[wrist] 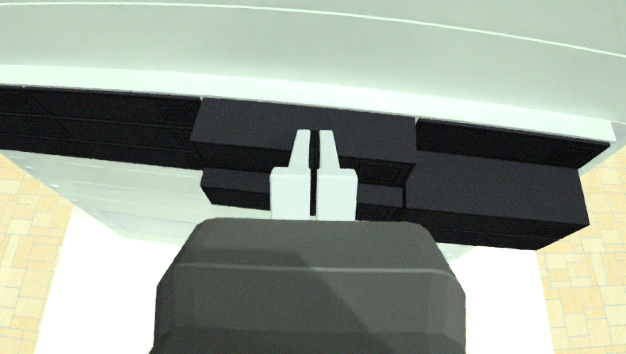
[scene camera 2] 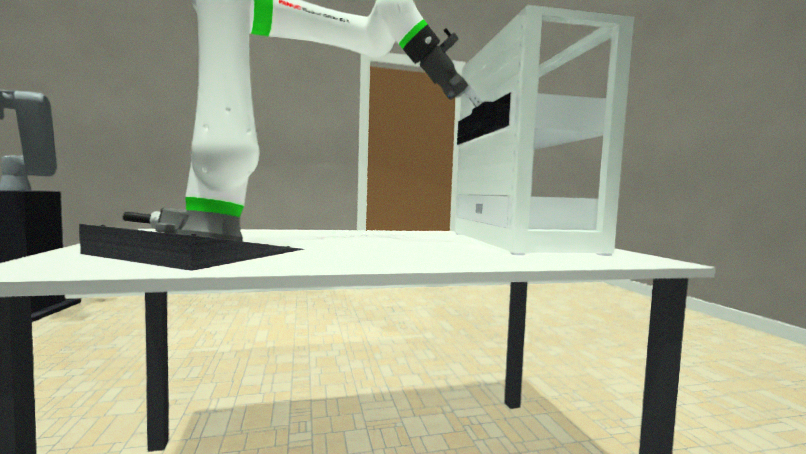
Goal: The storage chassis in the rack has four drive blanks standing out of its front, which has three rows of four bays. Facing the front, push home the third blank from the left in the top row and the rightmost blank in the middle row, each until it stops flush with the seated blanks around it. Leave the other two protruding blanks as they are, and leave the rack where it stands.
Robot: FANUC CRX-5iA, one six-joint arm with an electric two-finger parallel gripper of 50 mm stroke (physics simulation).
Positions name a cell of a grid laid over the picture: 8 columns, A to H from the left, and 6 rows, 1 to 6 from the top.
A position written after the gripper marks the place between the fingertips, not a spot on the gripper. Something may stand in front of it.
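Note:
There's a white rack (scene camera 2: E2) to be seen, and there's the gripper (scene camera 2: E2) as well. You'd also find the gripper (wrist: E3) if you had the wrist view.

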